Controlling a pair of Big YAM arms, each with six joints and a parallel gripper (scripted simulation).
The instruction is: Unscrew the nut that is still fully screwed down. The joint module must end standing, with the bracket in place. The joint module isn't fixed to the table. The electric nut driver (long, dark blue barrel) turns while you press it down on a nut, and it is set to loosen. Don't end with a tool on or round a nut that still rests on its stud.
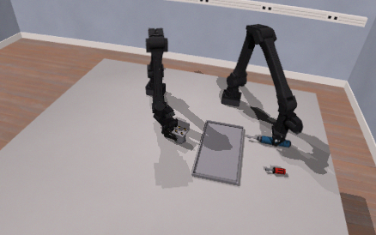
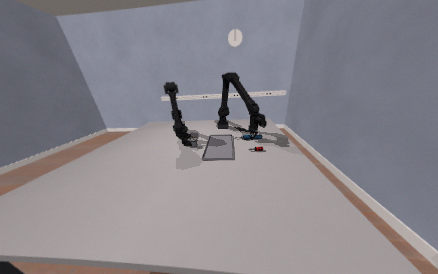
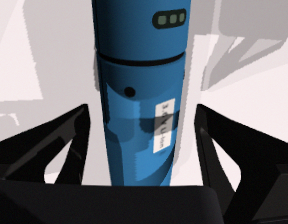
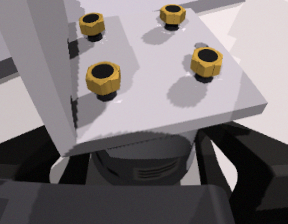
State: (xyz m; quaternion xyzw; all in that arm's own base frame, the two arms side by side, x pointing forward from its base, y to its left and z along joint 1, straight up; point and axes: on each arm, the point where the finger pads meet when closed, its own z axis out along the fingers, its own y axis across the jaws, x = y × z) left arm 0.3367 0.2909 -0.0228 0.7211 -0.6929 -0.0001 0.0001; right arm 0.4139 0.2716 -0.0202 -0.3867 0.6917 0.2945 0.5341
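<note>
Now: right hand 1 cm short of the nut, 2 cm to the left of it and 5 cm below it. Round my right hand: flat grey tray (3 cm ahead, 22 cm to the left, 2 cm below); then grey bracket (5 cm above); then grey tip (8 cm behind, 39 cm to the left).
</note>
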